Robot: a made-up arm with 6 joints.
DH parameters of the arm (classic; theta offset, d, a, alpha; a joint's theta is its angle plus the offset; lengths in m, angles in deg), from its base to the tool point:
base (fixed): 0 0.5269 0.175 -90
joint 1: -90 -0.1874 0.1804 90
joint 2: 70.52 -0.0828 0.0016 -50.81
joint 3: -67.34 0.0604 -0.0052 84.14
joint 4: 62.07 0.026 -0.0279 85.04
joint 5: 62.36 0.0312 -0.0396 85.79
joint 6: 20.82 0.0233 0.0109 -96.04
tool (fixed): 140.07 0.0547 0 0
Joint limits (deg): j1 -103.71..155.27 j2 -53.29..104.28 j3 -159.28..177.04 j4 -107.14..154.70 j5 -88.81..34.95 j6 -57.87..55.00
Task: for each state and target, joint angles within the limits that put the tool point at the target. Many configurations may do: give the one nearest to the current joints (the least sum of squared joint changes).
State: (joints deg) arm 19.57 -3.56 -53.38 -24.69 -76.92 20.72
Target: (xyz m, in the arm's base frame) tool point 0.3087 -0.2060 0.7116
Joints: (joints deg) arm -11.06 -15.81 -46.00 -38.12 -86.62 12.64
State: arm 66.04 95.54 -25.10 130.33 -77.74 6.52
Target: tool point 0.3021 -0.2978 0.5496
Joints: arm 97.27 76.47 -24.89 145.08 -68.41 -8.59
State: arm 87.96 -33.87 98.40 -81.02 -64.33 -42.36
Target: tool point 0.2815 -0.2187 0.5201
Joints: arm 82.36 -53.29 85.95 -105.66 -65.97 -34.00
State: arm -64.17 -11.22 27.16 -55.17 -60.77 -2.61
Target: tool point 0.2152 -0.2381 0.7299
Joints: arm -31.18 -8.79 13.21 -54.01 -53.86 4.53
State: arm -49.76 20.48 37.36 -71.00 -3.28 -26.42
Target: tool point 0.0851 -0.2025 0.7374
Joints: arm -46.76 24.90 39.30 -51.07 3.08 -30.11
